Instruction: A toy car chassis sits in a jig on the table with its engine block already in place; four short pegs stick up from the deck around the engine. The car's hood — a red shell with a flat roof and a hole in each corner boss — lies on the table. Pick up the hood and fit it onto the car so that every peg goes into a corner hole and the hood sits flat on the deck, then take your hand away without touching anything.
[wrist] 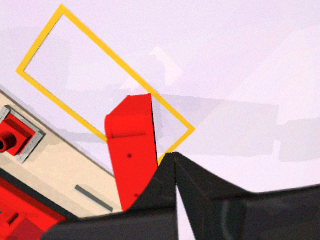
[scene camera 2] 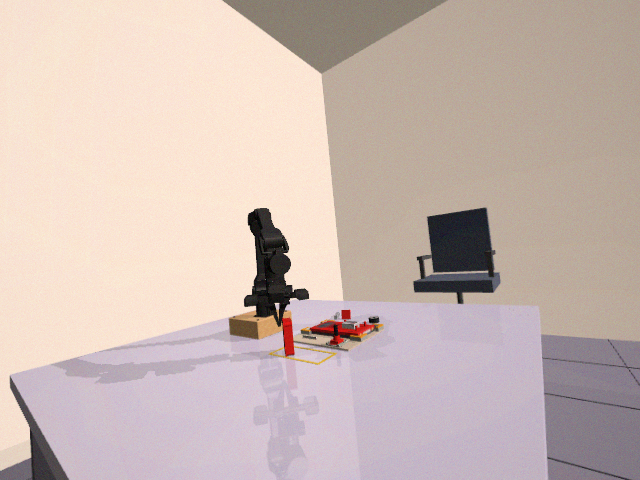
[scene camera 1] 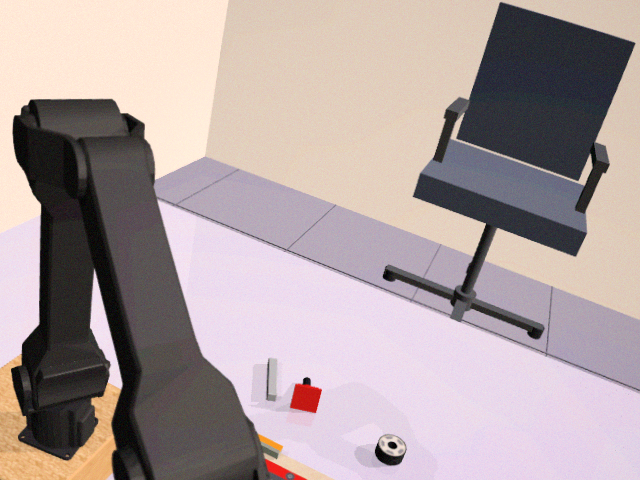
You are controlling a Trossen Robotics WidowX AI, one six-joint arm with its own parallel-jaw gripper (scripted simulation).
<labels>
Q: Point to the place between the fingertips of my gripper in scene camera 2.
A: At 279,326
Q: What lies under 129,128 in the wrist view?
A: A red hood.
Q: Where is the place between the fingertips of my gripper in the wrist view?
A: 171,158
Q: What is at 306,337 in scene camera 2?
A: A beige jig plate.
</labels>
